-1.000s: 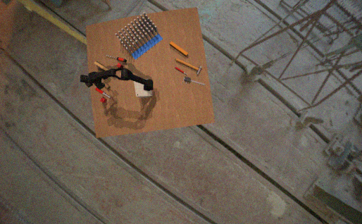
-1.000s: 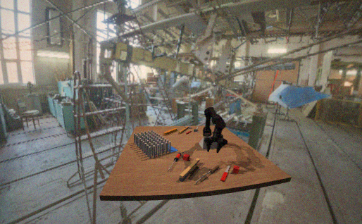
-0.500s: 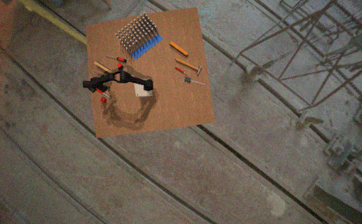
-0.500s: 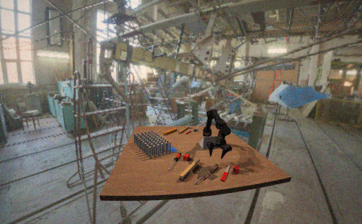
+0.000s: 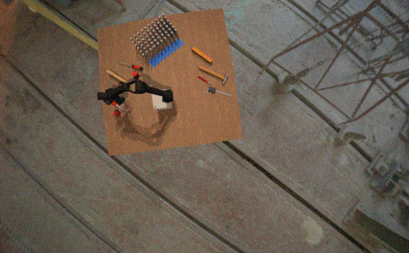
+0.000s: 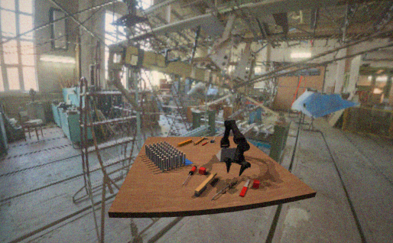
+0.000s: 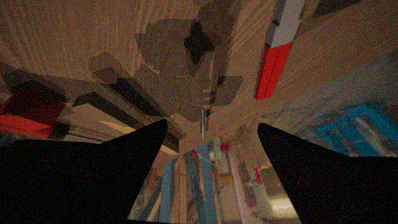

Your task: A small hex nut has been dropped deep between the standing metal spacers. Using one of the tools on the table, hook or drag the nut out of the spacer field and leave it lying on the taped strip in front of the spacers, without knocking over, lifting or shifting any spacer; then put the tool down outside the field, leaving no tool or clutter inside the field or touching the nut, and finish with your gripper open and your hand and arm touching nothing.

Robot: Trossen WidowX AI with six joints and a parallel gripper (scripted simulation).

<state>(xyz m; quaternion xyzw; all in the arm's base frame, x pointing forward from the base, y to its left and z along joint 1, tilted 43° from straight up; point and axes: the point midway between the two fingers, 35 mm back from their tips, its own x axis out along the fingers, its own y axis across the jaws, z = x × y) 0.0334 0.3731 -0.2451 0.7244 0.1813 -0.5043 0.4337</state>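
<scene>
My gripper tip is now 8 cm short of the thin hook tool, 7 cm to the right of it and 7 cm above it. The rest, counted from my gripper tip: blue taped strip: 45 cm to the right, 41 cm ahead, 8 cm below; orange bar: 79 cm to the right, 35 cm ahead, 7 cm below.
</scene>
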